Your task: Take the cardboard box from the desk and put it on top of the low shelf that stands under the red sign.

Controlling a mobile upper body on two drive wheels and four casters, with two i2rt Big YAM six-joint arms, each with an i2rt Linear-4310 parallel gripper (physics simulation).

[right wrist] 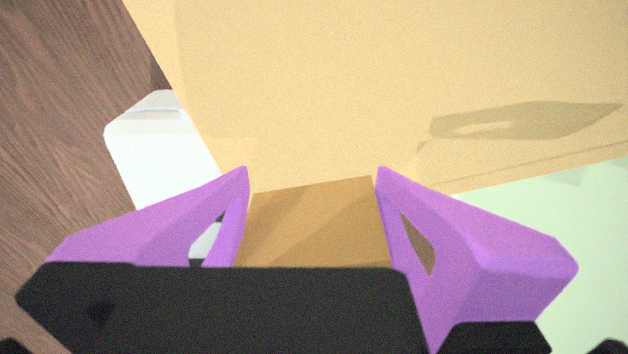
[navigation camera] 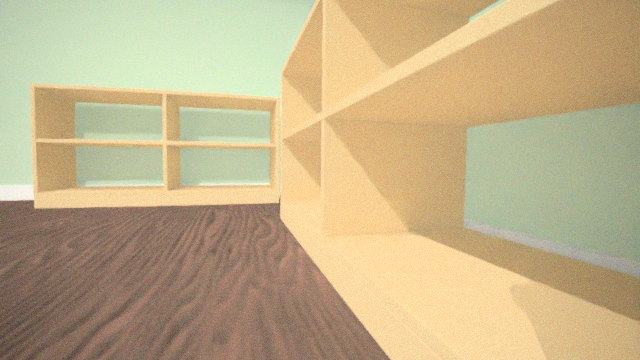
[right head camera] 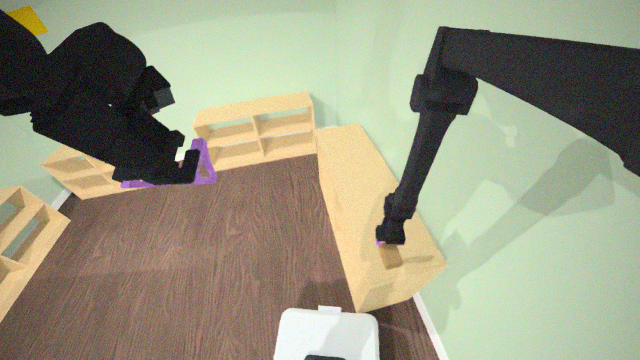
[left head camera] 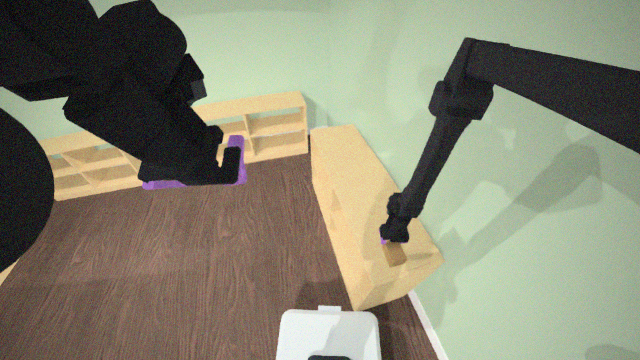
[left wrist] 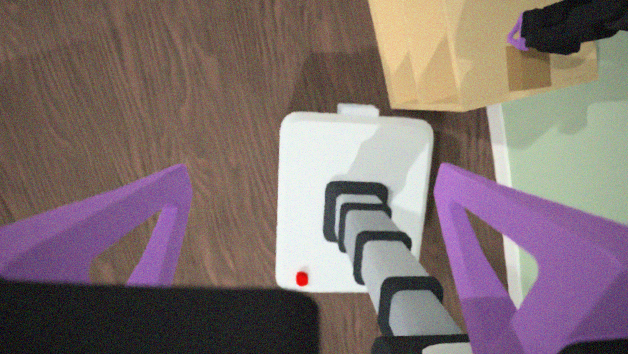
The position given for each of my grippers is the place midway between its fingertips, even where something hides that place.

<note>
I see my left gripper (left head camera: 217, 180), my right gripper (right wrist: 312, 177) and a cardboard box (right wrist: 332, 224).
The cardboard box is seen too in the left wrist view (left wrist: 530, 69). My left gripper is seen too in the right head camera view (right head camera: 191, 180) and in the left wrist view (left wrist: 313, 177). My right gripper shows as well in the left wrist view (left wrist: 521, 39). The navigation camera view does not show the cardboard box: it is out of frame.
</note>
